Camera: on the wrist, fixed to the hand. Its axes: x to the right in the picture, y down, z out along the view.
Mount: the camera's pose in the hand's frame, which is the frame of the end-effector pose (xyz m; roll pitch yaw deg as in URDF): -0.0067 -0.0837 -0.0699 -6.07 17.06 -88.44
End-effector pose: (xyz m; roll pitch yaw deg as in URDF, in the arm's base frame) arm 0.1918 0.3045 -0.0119 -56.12 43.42 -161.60
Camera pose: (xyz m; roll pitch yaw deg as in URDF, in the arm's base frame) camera 0.1435 0.3988 0.0149 -57.63 -26.08 138.60
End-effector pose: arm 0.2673 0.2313 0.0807 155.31 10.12 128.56
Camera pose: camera 0.1860 0.1645 0.1100 -176.52 7.77 -141.57
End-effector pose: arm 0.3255 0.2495 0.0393 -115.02 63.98 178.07
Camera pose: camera 0.2347 0.2805 0.0916 -100.35 -24.26 -173.20
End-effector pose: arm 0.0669 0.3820 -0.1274 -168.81 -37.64 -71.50
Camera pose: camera 0.1138 0.4579 -0.0643 132.74 -22.99 35.45
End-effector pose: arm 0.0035 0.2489 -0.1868 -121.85 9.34 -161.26
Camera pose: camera -0.0117 0.2598 -0.0792 -149.92 -71.72 -106.85
